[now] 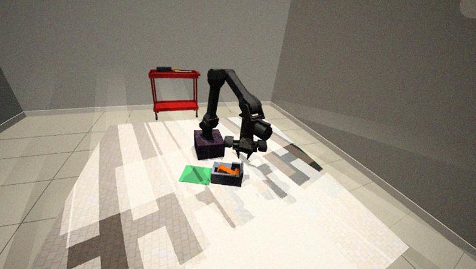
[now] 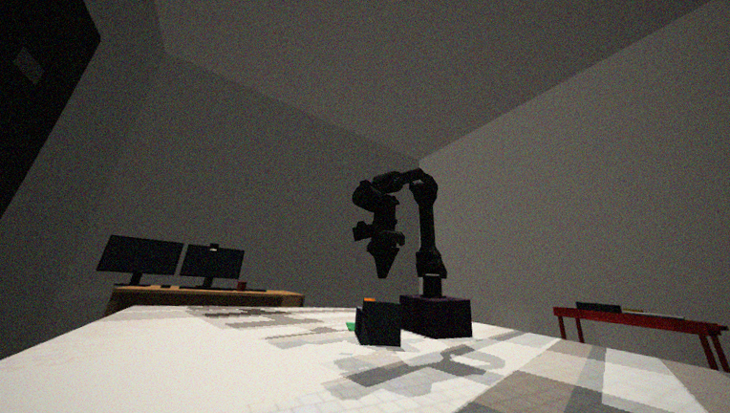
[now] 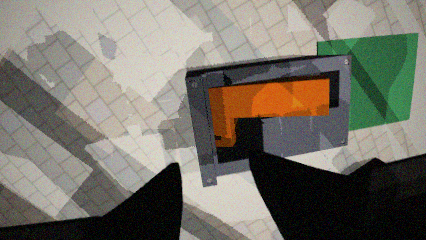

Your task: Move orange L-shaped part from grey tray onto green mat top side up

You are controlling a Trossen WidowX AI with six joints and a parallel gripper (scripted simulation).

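Now: gripper tip 30 mm past the orange L-shaped part, 30 mm to the left of it and 100 mm above it. Round my gripper tip: green mat (130 mm behind, 180 mm to the right, 160 mm below).
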